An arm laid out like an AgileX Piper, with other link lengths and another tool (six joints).
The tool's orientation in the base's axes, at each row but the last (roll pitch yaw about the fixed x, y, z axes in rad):
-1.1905, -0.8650, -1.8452
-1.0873, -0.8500, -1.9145
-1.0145, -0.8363, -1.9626
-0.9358, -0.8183, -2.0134
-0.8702, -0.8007, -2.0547
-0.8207, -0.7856, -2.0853
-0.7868, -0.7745, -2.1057
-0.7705, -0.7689, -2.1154
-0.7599, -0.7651, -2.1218
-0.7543, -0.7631, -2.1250
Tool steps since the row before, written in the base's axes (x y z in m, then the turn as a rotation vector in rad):
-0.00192, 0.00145, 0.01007, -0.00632, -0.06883, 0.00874
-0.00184, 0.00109, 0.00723, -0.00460, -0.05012, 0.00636
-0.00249, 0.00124, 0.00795, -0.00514, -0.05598, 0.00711
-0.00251, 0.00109, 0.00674, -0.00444, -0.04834, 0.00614
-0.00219, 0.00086, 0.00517, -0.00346, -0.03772, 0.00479
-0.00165, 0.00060, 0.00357, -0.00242, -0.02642, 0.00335
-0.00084, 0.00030, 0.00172, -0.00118, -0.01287, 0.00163
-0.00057, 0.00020, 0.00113, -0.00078, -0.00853, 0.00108
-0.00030, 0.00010, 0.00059, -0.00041, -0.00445, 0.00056
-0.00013, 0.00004, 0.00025, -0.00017, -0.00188, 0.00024
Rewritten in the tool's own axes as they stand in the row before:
0.00710, -0.00752, 0.00059, 0.05074, 0.04743, -0.00543
0.00516, -0.00547, 0.00050, 0.03694, 0.03454, -0.00395
0.00577, -0.00611, 0.00053, 0.04127, 0.03858, -0.00441
0.00498, -0.00528, 0.00049, 0.03564, 0.03331, -0.00381
0.00389, -0.00412, 0.00041, 0.02780, 0.02600, -0.00297
0.00273, -0.00288, 0.00031, 0.01947, 0.01821, -0.00208
0.00132, -0.00140, 0.00016, 0.00948, 0.00887, -0.00102
0.00088, -0.00093, 0.00011, 0.00628, 0.00588, -0.00067
0.00046, -0.00048, 0.00006, 0.00328, 0.00307, -0.00035
0.00020, -0.00020, 0.00002, 0.00139, 0.00130, -0.00015

